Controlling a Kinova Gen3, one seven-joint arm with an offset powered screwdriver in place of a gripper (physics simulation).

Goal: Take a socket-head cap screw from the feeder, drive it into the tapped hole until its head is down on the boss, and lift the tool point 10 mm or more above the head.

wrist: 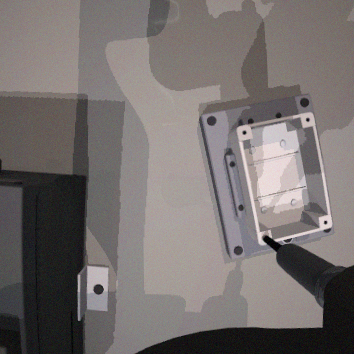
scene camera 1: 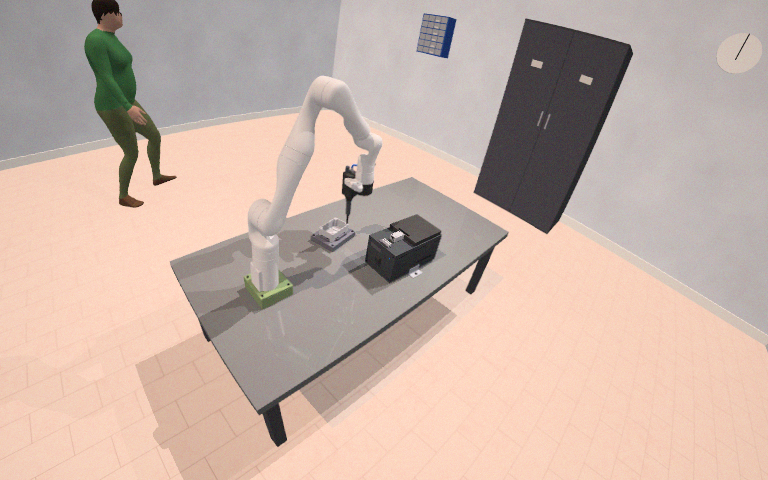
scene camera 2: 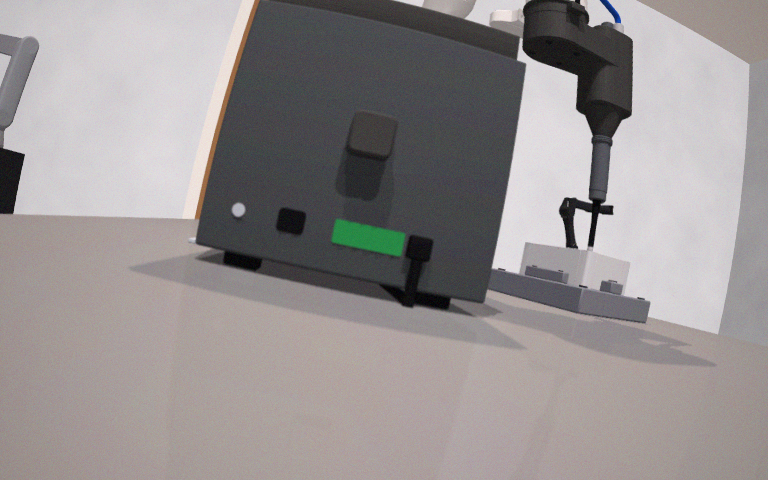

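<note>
My screwdriver (scene camera 1: 347, 221) (scene camera 2: 591, 246) (wrist: 265, 237) points down with its black bit at a corner boss of the pale open housing (scene camera 1: 339, 232) (scene camera 2: 552, 258) (wrist: 251, 187). A tiny light cap screw (scene camera 2: 590, 248) shows at the bit tip in scene camera 2, right at the housing's top edge; I take it as held on the bit. The bit covers the hole in the wrist view, and how deep the screw sits cannot be made out. The other three corner bosses show dark holes. The black feeder (scene camera 1: 403, 254) (scene camera 2: 294, 147) (wrist: 60, 240) stands beside the housing.
The housing sits on a grey fixture plate (scene camera 1: 333, 245) (scene camera 2: 614, 305) (wrist: 214, 165) with a side clamp bar (wrist: 233, 185). A small white bracket (scene camera 1: 415, 272) (wrist: 98, 288) is by the feeder. A person in green (scene camera 1: 110, 73) stands beyond the table (scene camera 1: 334, 322).
</note>
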